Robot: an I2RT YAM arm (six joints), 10 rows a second.
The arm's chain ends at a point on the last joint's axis. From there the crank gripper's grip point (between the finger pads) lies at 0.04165 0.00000 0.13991 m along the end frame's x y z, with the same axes.
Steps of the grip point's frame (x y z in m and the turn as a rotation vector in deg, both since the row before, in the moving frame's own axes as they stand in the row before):
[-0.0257 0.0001 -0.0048 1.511 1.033 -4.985]
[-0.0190 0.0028 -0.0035 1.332 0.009 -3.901]
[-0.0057 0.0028 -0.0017 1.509 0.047 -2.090]
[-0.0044 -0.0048 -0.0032 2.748 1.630 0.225]
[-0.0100 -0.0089 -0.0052 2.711 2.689 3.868]
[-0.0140 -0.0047 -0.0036 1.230 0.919 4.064]
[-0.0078 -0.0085 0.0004 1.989 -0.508 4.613]
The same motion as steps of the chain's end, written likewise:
[-0.0279 0.0075 -0.0039 1.511 1.033 -4.985]
[-0.0188 0.0089 -0.0034 1.332 0.009 -3.901]
[-0.0057 0.0080 -0.0016 1.509 0.047 -2.090]
[-0.0084 0.0017 -0.0018 2.748 1.630 0.225]
[-0.0166 -0.0054 -0.0030 2.711 2.689 3.868]
[-0.0162 -0.0047 -0.0029 1.230 0.919 4.064]
[-0.0066 -0.0069 0.0001 1.989 -0.508 4.613]

